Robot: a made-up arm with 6 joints. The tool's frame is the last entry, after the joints.
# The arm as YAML. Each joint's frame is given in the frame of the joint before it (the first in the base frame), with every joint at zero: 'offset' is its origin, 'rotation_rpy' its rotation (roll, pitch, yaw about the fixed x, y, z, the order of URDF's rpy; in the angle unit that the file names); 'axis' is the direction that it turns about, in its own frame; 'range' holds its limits. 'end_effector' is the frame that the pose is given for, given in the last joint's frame.
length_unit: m
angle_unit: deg
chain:
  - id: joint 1
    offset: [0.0, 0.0, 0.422]
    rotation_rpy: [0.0, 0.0, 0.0]
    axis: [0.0, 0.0, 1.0]
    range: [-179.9, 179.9]
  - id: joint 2
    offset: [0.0, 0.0, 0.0]
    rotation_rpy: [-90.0, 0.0, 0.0]
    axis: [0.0, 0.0, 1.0]
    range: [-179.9, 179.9]
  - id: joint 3
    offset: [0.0, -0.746, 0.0]
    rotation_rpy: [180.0, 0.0, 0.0]
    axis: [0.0, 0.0, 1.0]
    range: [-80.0, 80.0]
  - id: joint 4
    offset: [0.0, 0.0, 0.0]
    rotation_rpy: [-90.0, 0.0, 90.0]
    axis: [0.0, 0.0, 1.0]
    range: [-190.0, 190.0]
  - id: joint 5
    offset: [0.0, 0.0, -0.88]
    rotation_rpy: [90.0, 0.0, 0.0]
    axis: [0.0, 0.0, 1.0]
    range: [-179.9, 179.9]
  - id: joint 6
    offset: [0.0, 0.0, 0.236]
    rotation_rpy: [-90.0, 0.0, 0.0]
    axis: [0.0, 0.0, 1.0]
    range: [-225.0, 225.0]
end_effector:
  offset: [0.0, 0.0, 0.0]
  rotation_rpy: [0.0, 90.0, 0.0]
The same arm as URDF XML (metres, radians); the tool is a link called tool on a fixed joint. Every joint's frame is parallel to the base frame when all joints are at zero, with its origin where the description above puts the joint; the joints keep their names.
<robot name="arm">
  <link name="base"/>
  <link name="link1"/>
  <link name="link2"/>
  <link name="link3"/>
  <link name="link4"/>
  <link name="link5"/>
  <link name="link6"/>
  <link name="tool"/>
  <joint name="joint 1" type="revolute">
    <parent link="base"/>
    <child link="link1"/>
    <origin xyz="0.0000 0.0000 0.4220" rpy="0.0000 0.0000 0.0000"/>
    <axis xyz="0 0 1"/>
    <limit lower="-3.1398" upper="3.1398"/>
  </joint>
  <joint name="joint 2" type="revolute">
    <parent link="link1"/>
    <child link="link2"/>
    <origin xyz="0.0000 0.0000 0.0000" rpy="0.0000 0.0000 0.0000"/>
    <axis xyz="0 1 0"/>
    <limit lower="-3.1398" upper="3.1398"/>
  </joint>
  <joint name="joint 3" type="revolute">
    <parent link="link2"/>
    <child link="link3"/>
    <origin xyz="0.0000 0.0000 0.7460" rpy="0.0000 0.0000 0.0000"/>
    <axis xyz="0 -1 0"/>
    <limit lower="-1.3963" upper="1.3963"/>
  </joint>
  <joint name="joint 4" type="revolute">
    <parent link="link3"/>
    <child link="link4"/>
    <origin xyz="0.0000 0.0000 0.0000" rpy="0.0000 0.0000 0.0000"/>
    <axis xyz="-1 0 0"/>
    <limit lower="-3.3161" upper="3.3161"/>
  </joint>
  <joint name="joint 5" type="revolute">
    <parent link="link4"/>
    <child link="link5"/>
    <origin xyz="0.8800 0.0000 0.0000" rpy="0.0000 0.0000 0.0000"/>
    <axis xyz="0 -1 0"/>
    <limit lower="-3.1398" upper="3.1398"/>
  </joint>
  <joint name="joint 6" type="revolute">
    <parent link="link5"/>
    <child link="link6"/>
    <origin xyz="0.0000 -0.2360 0.0000" rpy="0.0000 0.0000 0.0000"/>
    <axis xyz="-1 0 0"/>
    <limit lower="-3.9270" upper="3.9270"/>
  </joint>
  <joint name="tool_fixed" type="fixed">
    <parent link="link6"/>
    <child link="tool"/>
    <origin xyz="0.0000 0.0000 0.0000" rpy="0.0000 0.0000 0.0000"/>
  </joint>
</robot>

